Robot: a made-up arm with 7 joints. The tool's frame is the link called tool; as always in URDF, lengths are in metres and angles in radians. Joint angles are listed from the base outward. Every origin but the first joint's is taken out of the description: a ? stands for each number. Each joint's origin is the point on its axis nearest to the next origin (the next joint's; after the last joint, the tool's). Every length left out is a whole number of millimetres.
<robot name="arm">
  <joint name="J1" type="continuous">
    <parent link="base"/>
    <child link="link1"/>
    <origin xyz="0.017 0.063 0.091" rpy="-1.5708 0 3.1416"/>
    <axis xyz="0 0 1"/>
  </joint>
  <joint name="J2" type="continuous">
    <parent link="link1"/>
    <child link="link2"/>
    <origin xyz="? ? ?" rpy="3.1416 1.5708 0"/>
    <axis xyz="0 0 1"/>
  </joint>
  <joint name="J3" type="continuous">
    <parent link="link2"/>
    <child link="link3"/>
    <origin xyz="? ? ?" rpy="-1.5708 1.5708 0"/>
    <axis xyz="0 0 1"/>
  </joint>
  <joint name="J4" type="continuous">
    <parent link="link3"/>
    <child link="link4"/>
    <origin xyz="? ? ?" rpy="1.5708 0 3.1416"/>
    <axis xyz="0 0 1"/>
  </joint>
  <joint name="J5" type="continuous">
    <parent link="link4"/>
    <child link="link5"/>
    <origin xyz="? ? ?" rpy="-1.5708 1.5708 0"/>
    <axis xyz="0 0 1"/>
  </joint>
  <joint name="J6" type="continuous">
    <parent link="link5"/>
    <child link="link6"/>
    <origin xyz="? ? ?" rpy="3.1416 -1.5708 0"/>
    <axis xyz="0 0 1"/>
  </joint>
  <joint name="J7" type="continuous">
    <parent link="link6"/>
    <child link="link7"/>
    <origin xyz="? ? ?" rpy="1.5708 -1.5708 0"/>
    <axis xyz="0 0 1"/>
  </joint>
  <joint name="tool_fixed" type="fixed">
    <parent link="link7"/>
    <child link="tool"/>
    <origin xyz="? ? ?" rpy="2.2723 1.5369 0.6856"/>
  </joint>
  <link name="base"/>
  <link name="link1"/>
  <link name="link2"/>
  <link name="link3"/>
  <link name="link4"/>
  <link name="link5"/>
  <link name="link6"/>
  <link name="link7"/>
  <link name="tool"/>
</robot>
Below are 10 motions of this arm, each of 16 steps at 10 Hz.
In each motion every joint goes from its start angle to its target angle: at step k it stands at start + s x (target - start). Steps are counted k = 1, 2, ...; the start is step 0. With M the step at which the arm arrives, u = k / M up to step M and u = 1 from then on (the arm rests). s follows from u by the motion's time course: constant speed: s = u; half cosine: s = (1 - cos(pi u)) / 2; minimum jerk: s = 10 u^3 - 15 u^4 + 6 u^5.
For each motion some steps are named. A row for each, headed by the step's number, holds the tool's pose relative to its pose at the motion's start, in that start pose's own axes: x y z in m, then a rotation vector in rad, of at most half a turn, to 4 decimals.
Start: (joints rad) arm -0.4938 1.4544 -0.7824 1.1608 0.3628 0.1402 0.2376
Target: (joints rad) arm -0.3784 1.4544 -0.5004 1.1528 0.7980 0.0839 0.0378
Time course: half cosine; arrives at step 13
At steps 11, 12, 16:
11: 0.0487 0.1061 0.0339 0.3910 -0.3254 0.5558
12: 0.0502 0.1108 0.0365 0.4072 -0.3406 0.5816
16: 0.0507 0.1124 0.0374 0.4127 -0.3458 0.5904

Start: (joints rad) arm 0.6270 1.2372 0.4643 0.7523 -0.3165 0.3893 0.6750
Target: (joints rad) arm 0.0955 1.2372 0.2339 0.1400 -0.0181 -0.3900 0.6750
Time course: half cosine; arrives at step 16
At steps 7, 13, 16:
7: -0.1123 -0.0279 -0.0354 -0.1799 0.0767 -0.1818
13: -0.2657 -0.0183 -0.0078 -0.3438 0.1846 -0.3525
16: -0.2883 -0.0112 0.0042 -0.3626 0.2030 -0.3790

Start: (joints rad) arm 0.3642 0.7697 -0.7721 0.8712 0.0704 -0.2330 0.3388
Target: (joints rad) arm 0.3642 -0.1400 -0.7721 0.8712 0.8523 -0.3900 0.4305
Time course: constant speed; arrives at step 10
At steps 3, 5, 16:
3: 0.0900 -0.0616 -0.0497 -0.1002 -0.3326 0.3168
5: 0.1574 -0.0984 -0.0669 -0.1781 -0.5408 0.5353
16: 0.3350 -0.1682 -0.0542 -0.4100 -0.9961 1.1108

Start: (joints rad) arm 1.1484 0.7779 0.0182 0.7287 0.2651 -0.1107 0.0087
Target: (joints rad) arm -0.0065 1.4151 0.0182 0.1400 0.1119 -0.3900 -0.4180
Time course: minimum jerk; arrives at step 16
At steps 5, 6, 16:
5: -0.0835 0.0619 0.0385 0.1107 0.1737 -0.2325
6: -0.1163 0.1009 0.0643 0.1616 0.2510 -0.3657
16: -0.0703 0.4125 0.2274 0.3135 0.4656 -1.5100

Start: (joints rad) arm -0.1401 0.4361 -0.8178 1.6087 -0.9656 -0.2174 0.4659
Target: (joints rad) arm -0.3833 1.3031 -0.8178 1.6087 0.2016 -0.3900 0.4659
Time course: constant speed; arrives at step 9
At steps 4, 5, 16:
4: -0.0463 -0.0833 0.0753 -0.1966 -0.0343 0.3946
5: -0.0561 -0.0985 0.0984 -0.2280 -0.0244 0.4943
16: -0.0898 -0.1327 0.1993 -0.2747 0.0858 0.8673

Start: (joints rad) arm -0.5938 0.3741 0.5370 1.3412 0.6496 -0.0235 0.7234
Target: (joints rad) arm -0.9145 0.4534 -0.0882 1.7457 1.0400 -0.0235 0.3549
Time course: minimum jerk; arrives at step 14
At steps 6, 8, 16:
6: -0.0210 -0.0608 -0.0109 -0.0987 0.0831 0.1016
8: -0.0395 -0.1094 -0.0075 -0.1577 0.1635 0.2159
16: -0.0616 -0.1800 0.0137 -0.2120 0.3103 0.4222

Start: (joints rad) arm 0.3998 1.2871 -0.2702 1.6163 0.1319 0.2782 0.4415
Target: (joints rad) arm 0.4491 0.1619 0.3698 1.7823 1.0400 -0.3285 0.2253
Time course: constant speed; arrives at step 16
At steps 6, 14, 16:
6: 0.0561 0.0161 0.0117 0.1585 -0.6931 0.5539
14: 0.0597 0.0367 0.0421 0.5914 -1.4374 1.3967
16: 0.0506 0.0355 0.0473 0.7427 -1.5705 1.6265

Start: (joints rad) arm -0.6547 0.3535 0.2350 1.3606 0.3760 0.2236 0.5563
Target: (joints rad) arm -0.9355 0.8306 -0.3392 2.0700 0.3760 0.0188 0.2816
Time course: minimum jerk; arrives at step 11
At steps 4, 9, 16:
4: 0.0143 -0.0441 0.0050 -0.0899 -0.0119 -0.2242
9: -0.0106 -0.1850 0.0645 -0.5163 -0.0514 -0.5393
16: -0.0134 -0.1935 0.0715 -0.5484 -0.0530 -0.5420

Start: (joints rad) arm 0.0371 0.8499 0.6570 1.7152 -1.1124 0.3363 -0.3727
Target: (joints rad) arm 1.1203 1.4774 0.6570 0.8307 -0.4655 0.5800 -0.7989
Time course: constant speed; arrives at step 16
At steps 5, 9, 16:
5: -0.0523 0.0024 -0.0924 0.2154 0.3637 0.0566
9: -0.1217 0.0259 -0.1506 0.3850 0.7010 0.1009
16: -0.2836 0.0861 -0.1708 0.6430 1.3877 0.2031

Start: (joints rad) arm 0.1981 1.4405 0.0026 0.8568 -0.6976 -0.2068 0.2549
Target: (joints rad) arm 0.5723 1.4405 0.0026 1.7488 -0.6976 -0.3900 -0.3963
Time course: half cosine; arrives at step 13
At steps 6, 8, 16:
6: 0.0770 0.1132 0.0156 0.6605 -0.3226 -0.0277
8: 0.1151 0.1699 0.0492 1.0169 -0.4951 -0.0454
16: 0.1621 0.2301 0.1187 1.4887 -0.7412 -0.0814

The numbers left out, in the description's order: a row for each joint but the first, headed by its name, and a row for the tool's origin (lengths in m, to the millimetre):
J2: 0.036 0.024 0
J3: -0.008 -0.206 0
J4: 0.006 0.005 0
J5: -0.003 -0.326 0
J6: -0.008 -0.013 0
J7: 0.014 0.004 0
tool: -0.027 -0.004 0

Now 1 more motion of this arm.
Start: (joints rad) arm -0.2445 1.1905 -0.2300 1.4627 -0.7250 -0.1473 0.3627
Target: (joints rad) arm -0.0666 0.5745 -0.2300 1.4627 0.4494 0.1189 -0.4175
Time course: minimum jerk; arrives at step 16
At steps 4, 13, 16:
4: 0.0181 0.0030 -0.0094 0.1214 -0.0413 0.1785
13: 0.1378 0.0969 -0.0461 0.6799 -0.0334 1.7227
16: 0.1420 0.1038 -0.0464 0.6752 -0.0168 1.8112

